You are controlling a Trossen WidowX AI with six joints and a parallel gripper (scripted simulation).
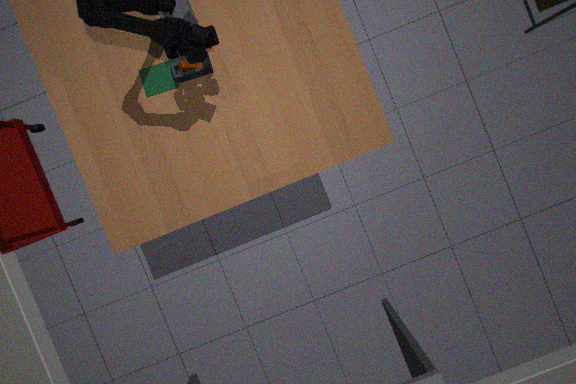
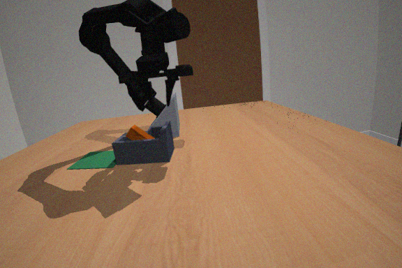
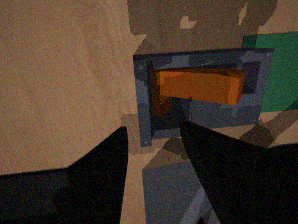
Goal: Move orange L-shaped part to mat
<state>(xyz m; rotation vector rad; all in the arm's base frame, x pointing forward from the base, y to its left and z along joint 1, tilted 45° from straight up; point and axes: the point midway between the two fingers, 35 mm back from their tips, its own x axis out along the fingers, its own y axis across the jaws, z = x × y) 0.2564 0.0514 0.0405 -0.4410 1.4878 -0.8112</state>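
My gripper tip is 10 cm above the orange l-shaped part, 4 cm to the left of it and 1 cm past it. The rest, counted from my gripper tip: green mat: 21 cm to the right, 16 cm below, 5 cm behind.
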